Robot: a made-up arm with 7 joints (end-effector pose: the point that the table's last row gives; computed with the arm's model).
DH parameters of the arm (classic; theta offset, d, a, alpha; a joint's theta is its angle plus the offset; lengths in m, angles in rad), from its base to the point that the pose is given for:
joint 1: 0 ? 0 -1.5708
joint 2: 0 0 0 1.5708
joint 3: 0 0.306 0.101 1.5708
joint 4: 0 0 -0.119 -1.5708
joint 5: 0 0.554 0 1.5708
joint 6: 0 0 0.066 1.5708
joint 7: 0 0 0 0
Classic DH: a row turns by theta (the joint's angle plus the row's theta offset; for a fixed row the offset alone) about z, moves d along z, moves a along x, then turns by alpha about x.
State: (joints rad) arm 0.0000 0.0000 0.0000 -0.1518 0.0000 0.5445 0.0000
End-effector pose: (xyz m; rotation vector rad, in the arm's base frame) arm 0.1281 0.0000 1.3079 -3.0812 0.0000 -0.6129
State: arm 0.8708 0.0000 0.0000 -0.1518 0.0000 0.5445 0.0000
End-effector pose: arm 0.0825 0.0980 1.3079 -2.6562 -1.2356 -0.5284
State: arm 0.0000 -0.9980 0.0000 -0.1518 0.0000 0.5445 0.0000
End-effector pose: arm -0.6843 0.0000 1.0048 -2.4122 0.0000 -2.0127
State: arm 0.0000 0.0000 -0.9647 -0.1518 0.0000 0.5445 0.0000
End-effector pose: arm 0.0730 -0.1053 1.3079 2.5828 -1.3524 0.5138
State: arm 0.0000 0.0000 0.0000 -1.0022 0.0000 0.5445 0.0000
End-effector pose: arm 0.5630 0.0000 1.0864 -3.0597 0.0000 0.7127
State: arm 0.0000 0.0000 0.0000 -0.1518 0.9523 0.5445 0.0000
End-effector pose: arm 0.1047 0.0460 1.3115 -2.4954 -1.2335 -0.4964
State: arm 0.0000 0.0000 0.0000 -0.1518 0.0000 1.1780 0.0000
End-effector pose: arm 0.1013 0.0000 1.3391 -2.7370 0.0000 -1.5421
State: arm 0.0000 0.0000 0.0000 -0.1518 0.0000 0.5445 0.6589
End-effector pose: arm 0.1281 0.0000 1.3079 -2.8039 0.9587 -0.5577
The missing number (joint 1, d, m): 0.411
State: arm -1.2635 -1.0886 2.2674 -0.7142 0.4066 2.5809 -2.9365
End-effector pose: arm 0.0143 0.9100 0.6225 -1.3456 1.7007 0.5550
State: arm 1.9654 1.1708 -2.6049 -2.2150 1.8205 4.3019 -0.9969
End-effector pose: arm 0.2847 0.0083 0.9076 0.1911 -1.3421 1.7462
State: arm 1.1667 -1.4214 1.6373 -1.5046 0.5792 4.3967 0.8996
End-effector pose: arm -0.7208 -0.2064 0.4544 0.4851 -0.7727 0.4221
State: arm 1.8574 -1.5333 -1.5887 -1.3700 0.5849 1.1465 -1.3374
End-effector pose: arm 0.8036 -0.3078 0.4334 -0.5373 -0.9794 -0.9035
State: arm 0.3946 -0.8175 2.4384 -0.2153 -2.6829 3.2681 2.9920
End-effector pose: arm -0.6929 -0.2014 0.8918 0.2702 -1.0815 -0.0646
